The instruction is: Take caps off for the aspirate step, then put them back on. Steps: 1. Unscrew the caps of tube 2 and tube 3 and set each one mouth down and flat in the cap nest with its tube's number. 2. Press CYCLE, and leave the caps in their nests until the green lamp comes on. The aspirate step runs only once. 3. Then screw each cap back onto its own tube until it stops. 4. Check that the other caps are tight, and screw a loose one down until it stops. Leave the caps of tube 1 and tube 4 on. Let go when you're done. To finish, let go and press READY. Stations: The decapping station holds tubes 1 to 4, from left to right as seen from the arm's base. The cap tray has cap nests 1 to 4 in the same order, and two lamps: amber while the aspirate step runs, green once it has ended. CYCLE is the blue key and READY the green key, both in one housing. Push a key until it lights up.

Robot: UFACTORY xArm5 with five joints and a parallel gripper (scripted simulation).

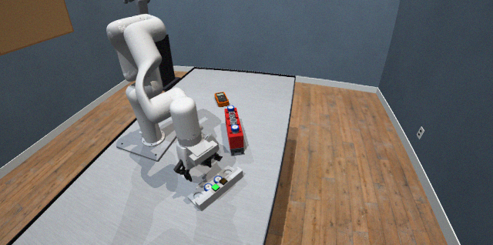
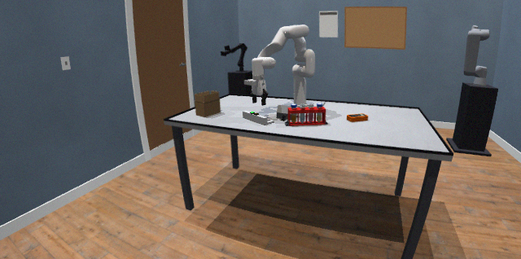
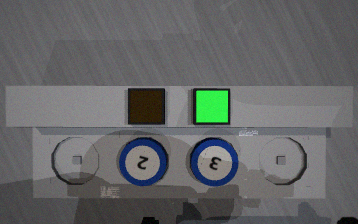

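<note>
My gripper is now 90 mm above the blue-rimmed cap, 50 mm short of it and 40 mm to the right of it. Also, from my hand: grey key housing: 170 mm to the left, 80 mm behind, 50 mm below; blue key: 190 mm to the left, 100 mm behind, 40 mm below; green key: 150 mm to the left, 100 mm behind, 40 mm below.
</note>
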